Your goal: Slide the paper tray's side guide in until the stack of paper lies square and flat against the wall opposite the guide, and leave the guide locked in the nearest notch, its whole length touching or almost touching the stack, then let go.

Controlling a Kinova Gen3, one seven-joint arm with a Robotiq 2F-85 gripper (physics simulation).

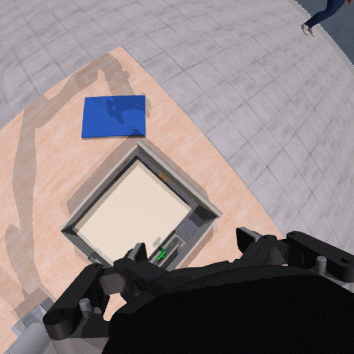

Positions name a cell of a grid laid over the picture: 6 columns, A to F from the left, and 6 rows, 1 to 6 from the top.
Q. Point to a cream stack of paper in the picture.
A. At C4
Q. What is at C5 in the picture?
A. My gripper.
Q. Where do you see a blue flat block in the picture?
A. B2
